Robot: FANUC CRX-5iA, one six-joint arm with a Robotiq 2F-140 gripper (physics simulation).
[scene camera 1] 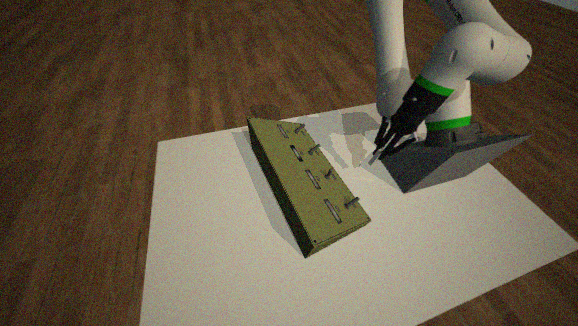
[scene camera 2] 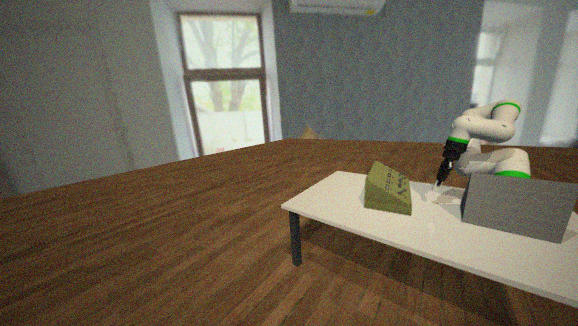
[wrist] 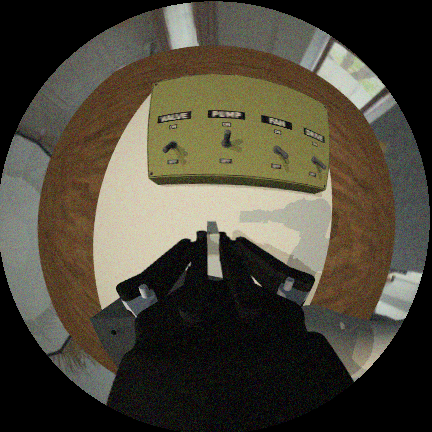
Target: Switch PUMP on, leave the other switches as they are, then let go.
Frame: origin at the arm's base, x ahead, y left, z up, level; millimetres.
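Seen in the pictures: gripper, fingertip midpoint: [scene camera 1: 371,163] [scene camera 2: 434,190] [wrist: 211,229]; arm's base, link origin: [scene camera 1: 448,143] [scene camera 2: 511,193].
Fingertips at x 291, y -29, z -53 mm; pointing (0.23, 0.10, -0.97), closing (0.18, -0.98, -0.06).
Observation:
Pixels of each thing's top centre, then the offset from my fingertips to it. Level surfaces: height alone.
- PUMP lever, top centre: [wrist: 227,130] [scene camera 1: 331,169] 179 mm ahead, 1 mm right, 39 mm up
- VALVE lever, top centre: [wrist: 165,141] [scene camera 1: 354,199] 151 mm ahead, 116 mm left, 26 mm up
- FAN lever, top centre: [wrist: 285,147] [scene camera 1: 315,145] 182 mm ahead, 122 mm right, 26 mm up
- DRIVE lever, top centre: [wrist: 323,160] [scene camera 1: 300,124] 197 mm ahead, 241 mm right, 26 mm up
- white table, surface height: 105 mm down
The olive switch panel [scene camera 1: 295,187] [scene camera 2: 382,200] [wrist: 240,95] has a sloped face with labelled levers. In the wrist view the PUMP lever [wrist: 227,138] [scene camera 1: 330,174] points up towards its ON label. The VALVE lever [wrist: 170,147] [scene camera 1: 352,202], FAN lever [wrist: 281,152] [scene camera 1: 314,149] and DRIVE lever [wrist: 318,162] [scene camera 1: 300,128] lean towards their OFF labels. My gripper [scene camera 1: 375,157] [scene camera 2: 436,186] [wrist: 211,229] is shut with nothing between its fingers. It is apart from the panel, on the lever side, between the panel and the robot's base.
The panel stands on a white table [scene camera 1: 200,260] [scene camera 2: 330,185] [wrist: 120,200]. A grey block [scene camera 1: 445,175] [scene camera 2: 520,207] stands at the robot's base, near the gripper. The arm [scene camera 1: 462,55] [scene camera 2: 482,130] reaches over from the base side. Brown wooden floor surrounds the table.

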